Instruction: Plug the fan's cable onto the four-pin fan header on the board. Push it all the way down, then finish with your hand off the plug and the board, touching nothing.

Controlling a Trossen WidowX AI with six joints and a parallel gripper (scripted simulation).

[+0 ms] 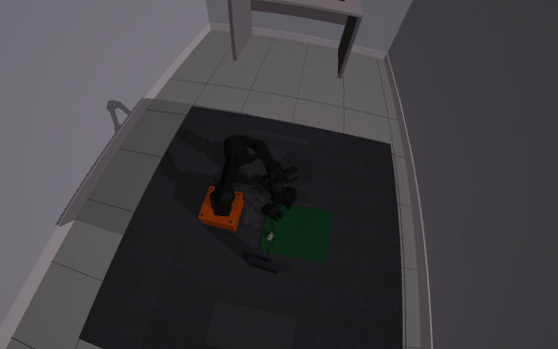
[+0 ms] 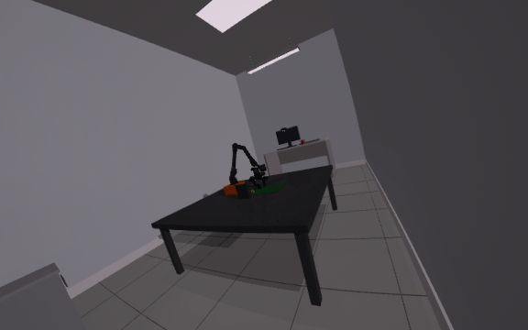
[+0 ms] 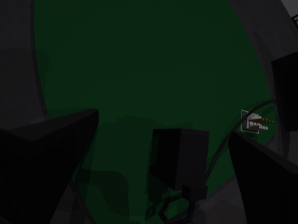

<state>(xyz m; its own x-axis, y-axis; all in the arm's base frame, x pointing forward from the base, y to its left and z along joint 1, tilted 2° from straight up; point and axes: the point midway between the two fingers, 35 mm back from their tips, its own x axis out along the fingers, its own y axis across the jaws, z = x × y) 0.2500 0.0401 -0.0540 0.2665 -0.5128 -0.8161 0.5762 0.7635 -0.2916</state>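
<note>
Right now my gripper tip is 20 mm past the black plug. Also, from my gripper tip: black fan (220 mm to the right, 60 mm behind, 40 mm above); green board (70 mm ahead, 60 mm to the right, 30 mm below).
</note>
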